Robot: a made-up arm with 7 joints.
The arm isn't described. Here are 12 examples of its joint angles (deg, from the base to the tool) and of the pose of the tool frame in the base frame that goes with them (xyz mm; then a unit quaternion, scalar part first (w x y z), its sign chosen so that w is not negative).
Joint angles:
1: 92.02 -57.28 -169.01 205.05 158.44 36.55 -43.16
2: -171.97 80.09 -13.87 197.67 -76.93 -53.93 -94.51
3: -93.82 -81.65 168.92 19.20 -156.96 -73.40 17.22
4: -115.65 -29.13 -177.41 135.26 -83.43 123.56 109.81
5: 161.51 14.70 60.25 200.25 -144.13 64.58 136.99
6: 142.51 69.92 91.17 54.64 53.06 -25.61 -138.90
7: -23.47 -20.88 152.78 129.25 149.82 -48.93 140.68
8: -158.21 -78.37 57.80 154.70 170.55 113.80 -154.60
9: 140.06 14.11 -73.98 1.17 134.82 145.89 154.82
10: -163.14 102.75 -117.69 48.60 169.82 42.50 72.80
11: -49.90 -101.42 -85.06 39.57 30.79 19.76 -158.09
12: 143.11 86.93 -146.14 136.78 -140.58 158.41 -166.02
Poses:
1: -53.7 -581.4 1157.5 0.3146 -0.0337 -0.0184 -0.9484
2: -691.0 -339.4 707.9 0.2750 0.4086 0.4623 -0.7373
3: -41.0 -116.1 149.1 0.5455 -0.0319 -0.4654 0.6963
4: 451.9 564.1 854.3 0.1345 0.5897 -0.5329 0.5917
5: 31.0 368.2 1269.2 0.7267 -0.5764 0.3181 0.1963
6: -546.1 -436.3 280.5 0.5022 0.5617 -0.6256 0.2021
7: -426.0 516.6 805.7 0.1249 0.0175 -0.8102 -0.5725
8: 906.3 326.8 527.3 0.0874 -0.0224 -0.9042 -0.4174
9: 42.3 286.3 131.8 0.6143 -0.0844 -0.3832 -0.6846
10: -183.3 568.5 658.8 0.6562 -0.5543 0.1434 0.4915
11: -404.0 -494.7 392.1 0.6878 0.5323 -0.1618 0.4663
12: -637.4 493.7 582.8 0.4496 0.8919 -0.0492 0.0038
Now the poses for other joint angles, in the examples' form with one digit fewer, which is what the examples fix.
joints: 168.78 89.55 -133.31 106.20 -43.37 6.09 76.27
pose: -582 648 750 0.220 -0.053 -0.367 -0.902
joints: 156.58 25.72 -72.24 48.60 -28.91 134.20 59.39
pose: 153 388 274 0.777 0.609 0.003 0.160
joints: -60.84 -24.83 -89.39 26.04 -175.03 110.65 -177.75
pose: -480 -302 256 0.852 -0.138 -0.409 0.297
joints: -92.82 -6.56 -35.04 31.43 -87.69 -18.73 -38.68
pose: -178 -491 234 0.366 0.929 0.030 -0.045
